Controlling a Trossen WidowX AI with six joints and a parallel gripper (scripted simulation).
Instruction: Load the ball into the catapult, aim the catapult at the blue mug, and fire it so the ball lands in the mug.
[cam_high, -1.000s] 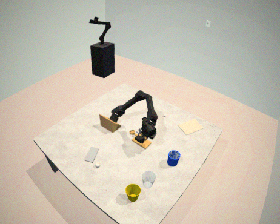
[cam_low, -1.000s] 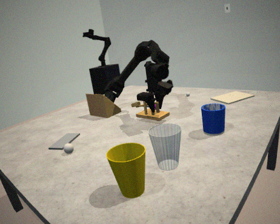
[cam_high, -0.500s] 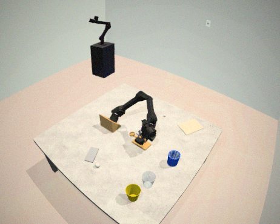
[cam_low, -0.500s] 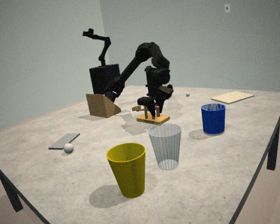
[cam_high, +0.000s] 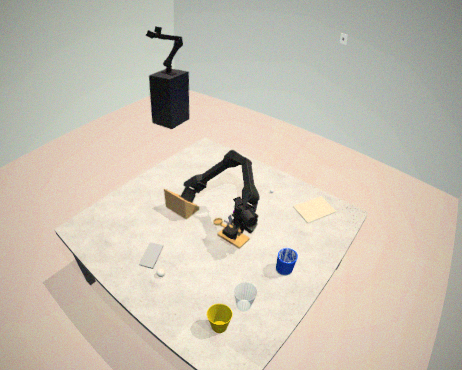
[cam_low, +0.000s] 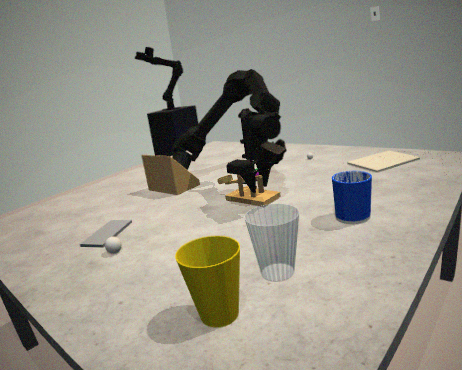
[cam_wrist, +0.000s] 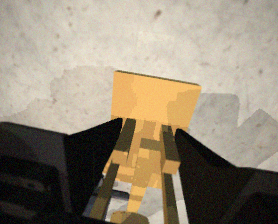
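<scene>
The purple ball is 11 cm behind my gripper tip, 16 cm to the left of it and 2 cm below it. The rest, counted from my gripper tip: blue mug 28 cm ahead, 4 cm to the right, 1 cm below; then wooden catapult 6 cm behind, 3 cm to the left, 2 cm above; then green ball 14 cm behind, 21 cm to the left, 2 cm below.
</scene>
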